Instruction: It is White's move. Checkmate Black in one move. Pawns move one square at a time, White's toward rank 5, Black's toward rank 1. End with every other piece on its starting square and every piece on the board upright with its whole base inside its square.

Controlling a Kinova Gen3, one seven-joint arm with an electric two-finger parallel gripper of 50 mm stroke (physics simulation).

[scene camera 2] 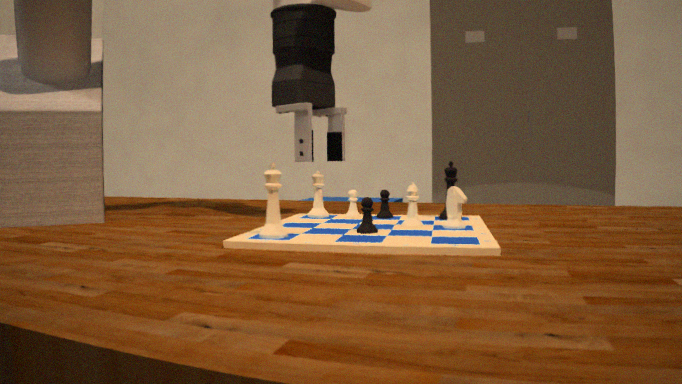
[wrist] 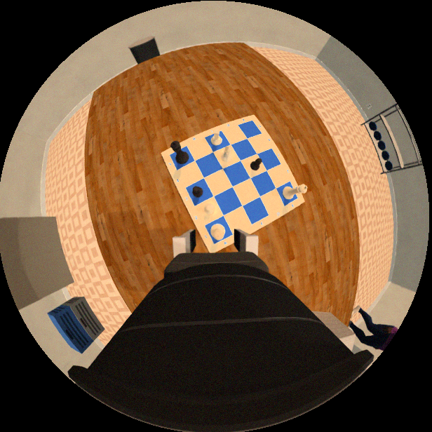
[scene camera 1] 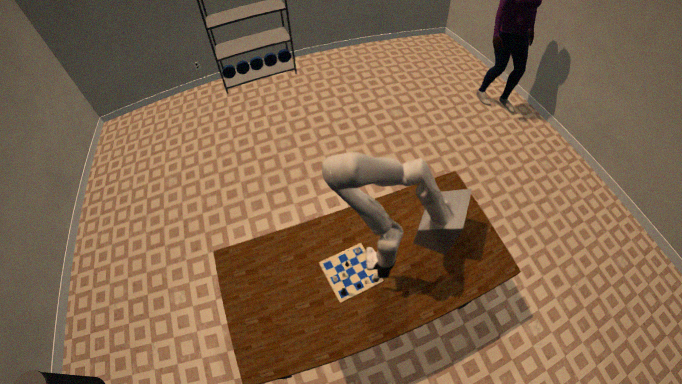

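Seen in the pictures: gripper, fingertip midpoint: [scene camera 2: 320,161] [scene camera 1: 375,274]; arm's base at its link origin: [scene camera 2: 56,68] [scene camera 1: 443,217].
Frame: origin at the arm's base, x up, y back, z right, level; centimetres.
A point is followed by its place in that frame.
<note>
The blue and cream board [scene camera 1: 351,295] {x -19.6, y -47.5, z -10.1 cm} [scene camera 2: 360,249] {x -19.9, y -44.8, z 11.4 cm} [wrist: 275,214] lies on the table. Upright on it are a tall white king [scene camera 2: 272,205] {x -16.9, y -36.6, z 9.5 cm} [wrist: 289,192], a white piece with a knobbed crown, apparently the queen [scene camera 2: 318,197] {x -17.3, y -35.2, z -6.2 cm} [wrist: 218,231], a white pawn [scene camera 2: 353,205] {x -18.2, y -39.4, z -6.2 cm} [wrist: 209,210], a white bishop [scene camera 2: 412,206] {x -17.6, y -47.1, z 0.5 cm} [wrist: 225,155], a white knight [scene camera 2: 454,207] {x -17.6, y -51.1, z 0.2 cm} [wrist: 216,139], a black king [scene camera 2: 450,176] {x -14.9, y -50.2, z -7.1 cm} [wrist: 181,156] and two black pawns [scene camera 2: 367,216] {x -18.1, y -43.8, z 4.9 cm} [wrist: 256,164], [scene camera 2: 384,205] {x -18.2, y -42.8, z -6.9 cm} [wrist: 198,191]. My gripper [scene camera 2: 320,159] {x -13.2, y -35.2, z -7.2 cm} [wrist: 214,237] is open and empty above the queen's corner. In scene camera 1 the arm hides part of the board.
The wooden table [scene camera 1: 280,310] {x -20.2, y -79.4, z -5.2 cm} carries the arm's pale base block [scene camera 1: 457,207] {x 3.5, y 7.0, z 0.3 cm} [scene camera 2: 50,165] {x -13.1, y -6.1, z 6.3 cm} beyond the gripper's side of the board. Away from the table stand a shelf rack [scene camera 1: 216,52] and a person [scene camera 1: 512,55]. A blue and grey box [wrist: 75,324] shows in the wrist view.
</note>
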